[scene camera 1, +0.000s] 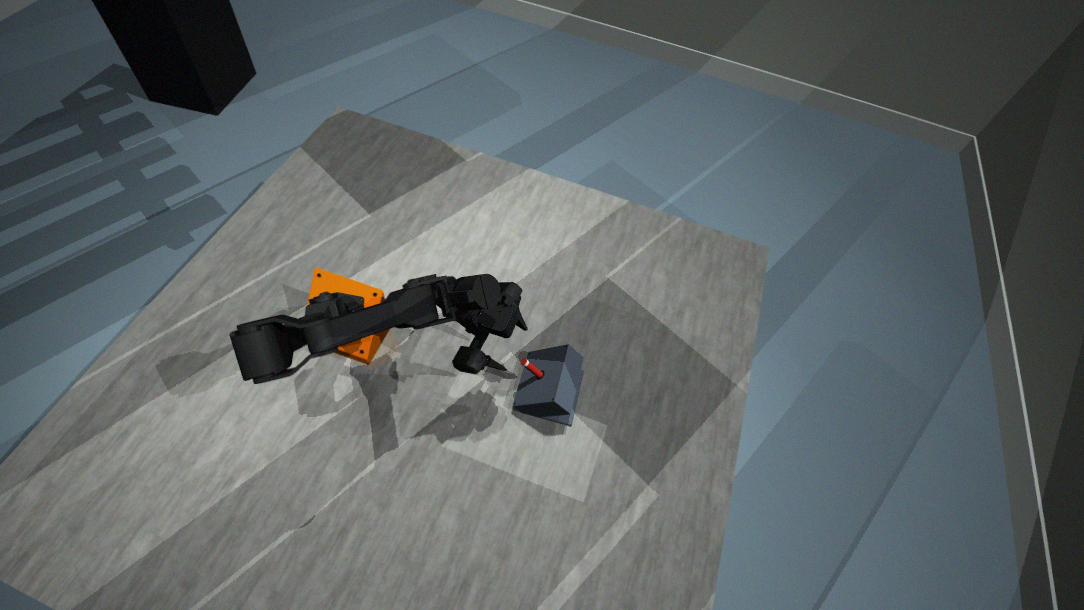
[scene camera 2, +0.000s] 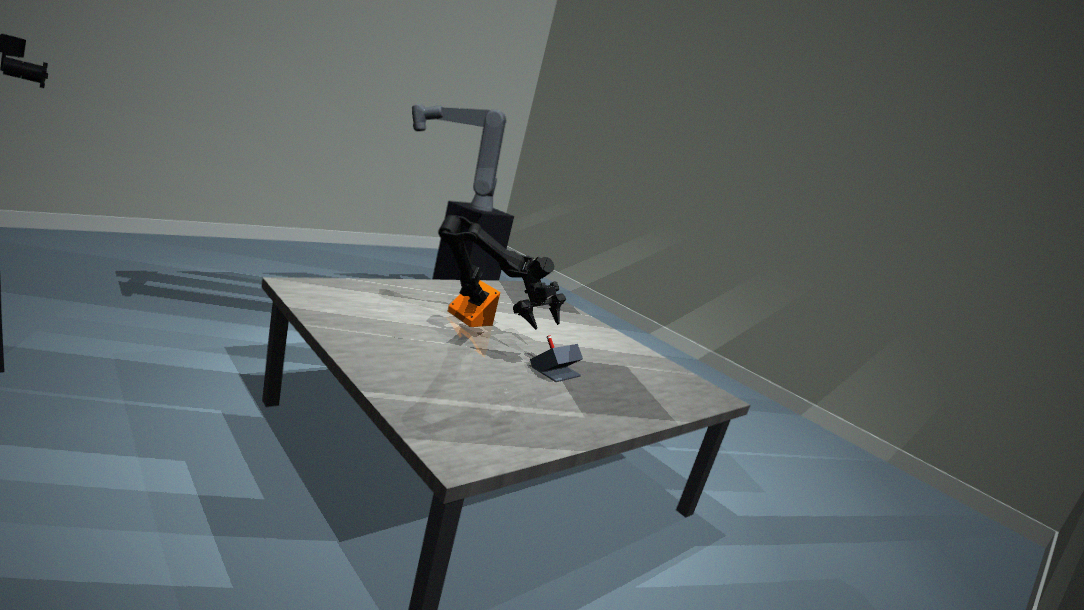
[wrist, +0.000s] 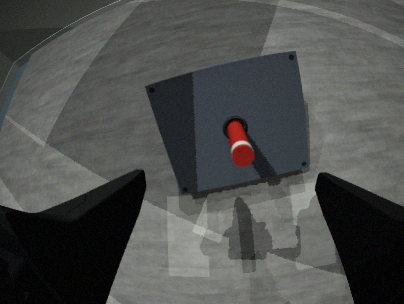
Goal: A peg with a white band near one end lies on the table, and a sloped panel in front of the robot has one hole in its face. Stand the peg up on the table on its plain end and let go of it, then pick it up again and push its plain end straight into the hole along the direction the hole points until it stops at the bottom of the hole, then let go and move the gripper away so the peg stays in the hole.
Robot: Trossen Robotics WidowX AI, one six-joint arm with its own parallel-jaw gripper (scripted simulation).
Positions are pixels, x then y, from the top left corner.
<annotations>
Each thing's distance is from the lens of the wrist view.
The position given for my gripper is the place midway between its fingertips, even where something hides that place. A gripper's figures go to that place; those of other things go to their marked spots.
my gripper (wrist: 234, 180): 10 cm
red peg (wrist: 243, 154): 13 cm
dark grey sloped panel (wrist: 190, 109): 18 cm
The marked spots on the red peg and the dark grey sloped panel are 7 cm apart.
</annotations>
